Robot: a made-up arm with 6 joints.
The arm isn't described. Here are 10 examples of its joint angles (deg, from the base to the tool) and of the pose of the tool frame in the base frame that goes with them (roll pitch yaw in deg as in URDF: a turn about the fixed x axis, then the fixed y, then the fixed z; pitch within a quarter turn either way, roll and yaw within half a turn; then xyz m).
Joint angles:
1: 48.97 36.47 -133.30 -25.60 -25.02 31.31
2: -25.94 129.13 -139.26 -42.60 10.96 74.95
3: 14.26 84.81 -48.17 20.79 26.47 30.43
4: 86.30 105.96 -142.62 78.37 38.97 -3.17
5: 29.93 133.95 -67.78 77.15 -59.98 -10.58
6: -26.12 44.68 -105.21 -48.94 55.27 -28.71
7: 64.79 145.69 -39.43 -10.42 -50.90 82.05
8: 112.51 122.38 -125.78 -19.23 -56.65 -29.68
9: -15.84 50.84 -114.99 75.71 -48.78 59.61
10: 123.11 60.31 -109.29 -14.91 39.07 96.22
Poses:
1: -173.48 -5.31 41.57 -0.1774 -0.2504 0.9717
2: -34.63 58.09 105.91 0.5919 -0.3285 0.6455
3: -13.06 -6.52 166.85 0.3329 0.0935 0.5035
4: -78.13 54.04 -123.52 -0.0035 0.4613 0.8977
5: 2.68 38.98 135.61 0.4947 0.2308 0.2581
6: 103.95 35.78 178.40 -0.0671 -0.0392 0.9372
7: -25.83 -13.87 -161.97 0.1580 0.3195 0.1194
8: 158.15 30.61 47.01 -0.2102 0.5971 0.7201
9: 177.95 -14.43 97.77 -0.0509 0.0006 1.0259
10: -83.76 18.93 -129.62 -0.0491 0.1348 0.9268
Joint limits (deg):
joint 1: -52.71..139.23
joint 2: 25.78..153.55
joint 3: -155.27..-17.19
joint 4: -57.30..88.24
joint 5: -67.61..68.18
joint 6: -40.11..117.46
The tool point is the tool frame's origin. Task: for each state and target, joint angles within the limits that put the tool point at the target. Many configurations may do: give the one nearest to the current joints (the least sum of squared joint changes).
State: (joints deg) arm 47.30 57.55 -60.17 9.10 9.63 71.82
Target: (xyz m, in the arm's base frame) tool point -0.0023 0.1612 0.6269
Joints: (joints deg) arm 88.03 43.98 -41.27 21.90 19.43 76.06
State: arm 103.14 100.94 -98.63 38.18 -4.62 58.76
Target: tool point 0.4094 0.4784 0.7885
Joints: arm 49.54 120.84 -140.86 39.91 -23.76 59.56
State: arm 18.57 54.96 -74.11 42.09 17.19 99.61
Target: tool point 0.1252 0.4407 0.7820
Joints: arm 70.28 89.91 -95.92 48.34 11.71 101.79
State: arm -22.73 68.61 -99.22 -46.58 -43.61 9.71
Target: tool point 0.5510 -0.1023 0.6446
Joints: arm -9.63 103.68 -87.20 -46.81 -42.44 10.86
